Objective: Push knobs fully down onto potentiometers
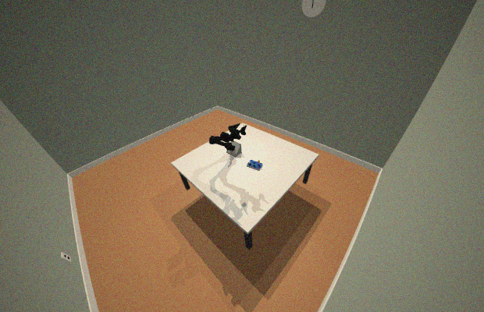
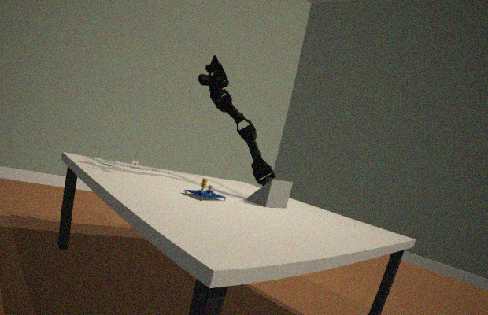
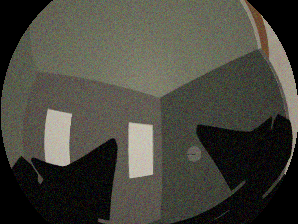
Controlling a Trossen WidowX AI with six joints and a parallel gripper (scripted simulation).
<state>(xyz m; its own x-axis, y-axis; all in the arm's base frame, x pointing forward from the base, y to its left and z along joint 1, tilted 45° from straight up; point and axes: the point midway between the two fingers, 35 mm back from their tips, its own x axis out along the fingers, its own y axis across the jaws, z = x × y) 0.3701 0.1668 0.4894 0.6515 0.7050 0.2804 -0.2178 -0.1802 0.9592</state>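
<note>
Now: the yellow knob 520 mm below my gripper tip, 170 mm to the left of it and 60 mm ahead of it.
</note>
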